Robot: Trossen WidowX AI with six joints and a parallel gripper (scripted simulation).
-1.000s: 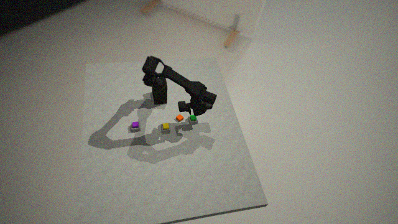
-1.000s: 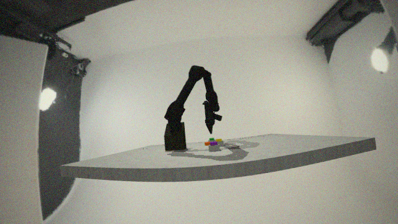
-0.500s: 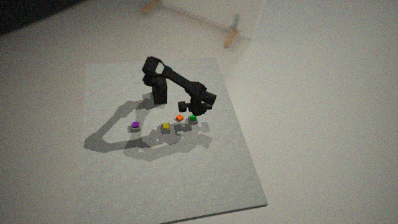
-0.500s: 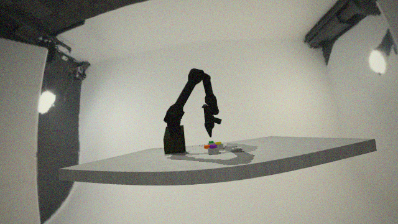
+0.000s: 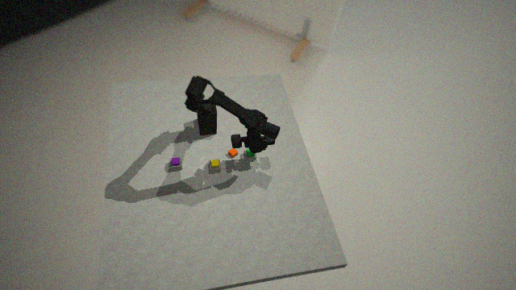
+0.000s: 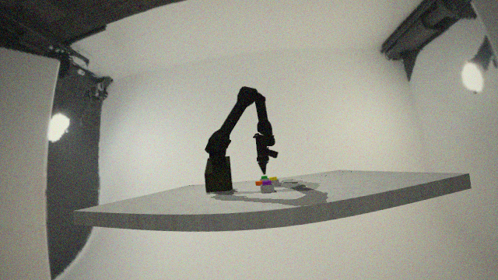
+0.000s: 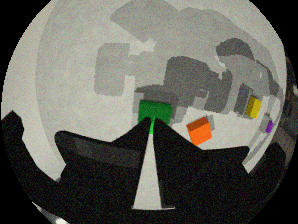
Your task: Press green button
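The green button is 20 mm below my gripper tip. From my gripper tip the other things lie so: yellow button: 10 mm ahead, 170 mm to the right, 20 mm below; then orange block: 40 mm behind, 70 mm to the right, 40 mm below; then purple button: 40 mm behind, 330 mm to the right, 20 mm below.
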